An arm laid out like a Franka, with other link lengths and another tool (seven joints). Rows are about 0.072 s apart.
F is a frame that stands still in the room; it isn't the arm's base.
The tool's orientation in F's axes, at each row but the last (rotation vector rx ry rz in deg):
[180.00, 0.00, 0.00]
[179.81, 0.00, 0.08]
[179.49, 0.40, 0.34]
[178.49, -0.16, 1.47]
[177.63, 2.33, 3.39]
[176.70, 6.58, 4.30]
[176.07, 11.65, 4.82]
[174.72, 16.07, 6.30]
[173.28, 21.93, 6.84]
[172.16, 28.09, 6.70]
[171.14, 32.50, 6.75]
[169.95, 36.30, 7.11]
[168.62, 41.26, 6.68]
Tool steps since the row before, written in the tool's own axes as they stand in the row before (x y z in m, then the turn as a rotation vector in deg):
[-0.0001, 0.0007, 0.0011, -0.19, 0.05, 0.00]
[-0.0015, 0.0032, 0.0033, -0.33, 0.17, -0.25]
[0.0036, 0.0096, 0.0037, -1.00, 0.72, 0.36]
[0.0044, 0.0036, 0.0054, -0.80, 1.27, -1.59]
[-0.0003, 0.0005, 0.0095, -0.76, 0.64, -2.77]
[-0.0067, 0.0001, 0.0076, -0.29, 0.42, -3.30]
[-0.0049, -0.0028, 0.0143, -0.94, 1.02, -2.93]
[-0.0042, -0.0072, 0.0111, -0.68, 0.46, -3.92]
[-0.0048, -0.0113, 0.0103, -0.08, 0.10, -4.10]
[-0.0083, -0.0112, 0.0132, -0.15, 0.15, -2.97]
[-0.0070, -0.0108, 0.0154, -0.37, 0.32, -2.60]
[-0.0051, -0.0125, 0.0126, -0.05, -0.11, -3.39]
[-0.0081, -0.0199, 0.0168, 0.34, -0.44, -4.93]
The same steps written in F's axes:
[-0.0001, -0.0007, -0.0011, -0.19, -0.05, 0.00]
[-0.0015, -0.0032, -0.0033, -0.33, -0.17, 0.25]
[0.0037, -0.0096, -0.0036, -1.00, -0.73, -0.36]
[0.0045, -0.0037, -0.0052, -0.83, -1.23, 1.61]
[0.0001, -0.0009, -0.0095, -0.85, -0.55, 2.76]
[-0.0063, -0.0010, -0.0079, -0.43, -0.27, 3.30]
[-0.0044, 0.0013, -0.0147, -0.97, -0.97, 2.94]
[-0.0045, 0.0055, -0.0119, -0.89, -0.30, 3.89]
[-0.0065, 0.0089, -0.0117, -0.42, 0.21, 4.08]
[-0.0102, 0.0068, -0.0148, -0.36, 0.05, 2.95]
[-0.0089, 0.0061, -0.0169, -0.47, -0.22, 2.59]
[-0.0084, 0.0082, -0.0143, -0.43, 0.37, 3.34]
[-0.0145, 0.0123, -0.0195, -0.39, 0.98, 4.85]

